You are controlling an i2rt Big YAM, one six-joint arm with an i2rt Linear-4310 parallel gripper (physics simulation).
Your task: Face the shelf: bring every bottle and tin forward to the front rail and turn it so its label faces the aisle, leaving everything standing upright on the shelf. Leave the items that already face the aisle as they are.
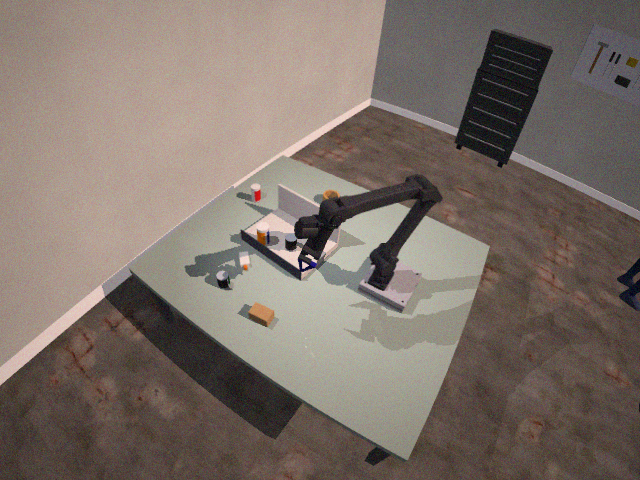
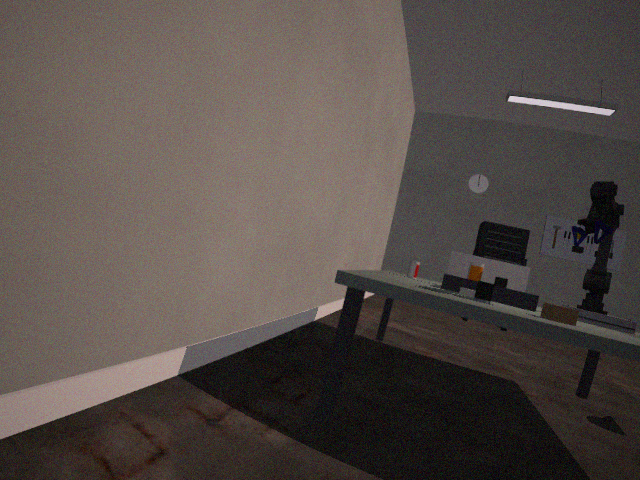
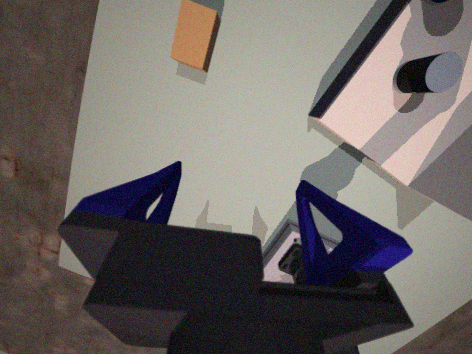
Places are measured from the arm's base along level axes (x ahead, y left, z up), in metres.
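Where they show: gripper, fingertip midpoint: (image 1: 305, 262) (image 2: 585, 244) (image 3: 241, 177); arm's base, origin of the base link: (image 1: 380, 278) (image 2: 591, 311).
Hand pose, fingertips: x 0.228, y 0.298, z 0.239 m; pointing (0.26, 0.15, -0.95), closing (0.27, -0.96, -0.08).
Note:
Things, the pixels of their top centre, and the offset from my fingertips.
- orange bottle, middle of its top: (image 1: 262, 226) (image 2: 477, 262) 0.353 m ahead, 0.176 m right, 0.146 m down
- red-and-white can, middle of its top: (image 2: 415, 261) (image 1: 255, 186) 0.634 m ahead, 0.451 m right, 0.197 m down
- white item, middle of its top: (image 2: 473, 290) (image 1: 244, 259) 0.363 m ahead, 0.042 m right, 0.265 m down
- orange block, middle of its top: (image 3: 192, 34) (image 2: 561, 306) (image 1: 261, 311) 0.107 m ahead, 0.151 m left, 0.243 m down
- orange round object, middle of its top: (image 1: 331, 194) 0.275 m ahead, 0.700 m right, 0.243 m down
The shelf is a low pinkish-white tray with a dark front rail (image 1: 273, 256) (image 2: 519, 299) (image 3: 361, 57) and an upright back panel. An orange bottle (image 1: 263, 235) (image 2: 476, 272) with a white cap stands near the rail at the left, with dark blue at its right edge. A black tin (image 1: 291, 242) (image 2: 500, 282) (image 3: 417, 76) with a grey lid stands upright, a gap behind the rail. I cannot read which way its label faces. My gripper (image 1: 308, 262) (image 2: 589, 242) (image 3: 241, 177) is open and empty, high above the table near the shelf's right end.
On the table stand a red-and-white can (image 1: 255, 192) (image 2: 415, 269), another black tin (image 1: 222, 279) and a white item (image 1: 244, 259) with an orange tip. An orange block (image 1: 261, 314) (image 2: 559, 313) (image 3: 192, 35) lies in front. An orange round object (image 1: 330, 195) is behind the shelf.

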